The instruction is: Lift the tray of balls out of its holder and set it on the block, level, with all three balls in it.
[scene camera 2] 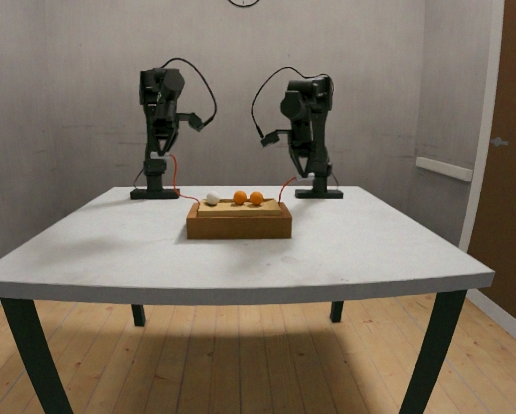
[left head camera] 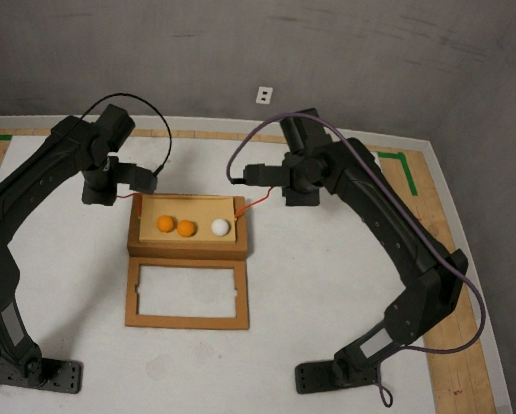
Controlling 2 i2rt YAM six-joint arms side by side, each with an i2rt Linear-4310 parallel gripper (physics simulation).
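Places are measured from the left arm's base along level axes (x ahead, y left, z up), in centimetres.
Pixels of known places: left gripper, fingertip midpoint: (scene camera 2: 304, 178) (left head camera: 106, 196); right gripper, fingertip midpoint: (scene camera 2: 161, 157); left arm's base, link origin: (scene camera 2: 319, 193) (left head camera: 36, 373); right arm's base, link origin: (scene camera 2: 155, 192) (left head camera: 339, 374).
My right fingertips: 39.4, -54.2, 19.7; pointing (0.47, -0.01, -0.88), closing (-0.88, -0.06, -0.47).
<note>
Ahead of a thing's pixels: the offset from my right fingertips to its top centre, as dx, dy, dz. "spot": to the spot under its first point. Level surfaces: height alone.
The tan tray @(-0.9, +21.3, -13.4) (left head camera: 187, 207) (scene camera 2: 240, 211) lies on the brown block @(-0.9, +21.2, -15.0) (left head camera: 187, 251) (scene camera 2: 239, 229) and looks close to level. Two orange balls @(-3.6, +26.3, -10.4) (left head camera: 165, 223) @(-4.6, +21.5, -10.4) (left head camera: 186, 228) (scene camera 2: 240, 197) (scene camera 2: 256, 198) and a white ball @(-3.8, +13.6, -10.4) (left head camera: 220, 227) (scene camera 2: 212, 198) are in it. Red cords @(spot: +1.8, +5.6, -10.2) (left head camera: 256, 204) (scene camera 2: 175, 175) run from the tray's two ends up to my grippers and hang slack. My left gripper (scene camera 2: 304, 176) is shut on one cord's end. My right gripper (scene camera 2: 161, 155), higher up, is shut on the other cord's end. Arm parts hide the fingers in the left head camera.
The brown holder @(-17.4, +20.9, -19.4) (left head camera: 187, 321), a flat frame with a rectangular opening, lies on the table @(dz -21.0) (left head camera: 300, 280) (scene camera 2: 350, 250) right in front of the block in the left head camera. The wall (left head camera: 200, 60) stands behind the table there. The arms' black mounting bases stand at the near edge.
</note>
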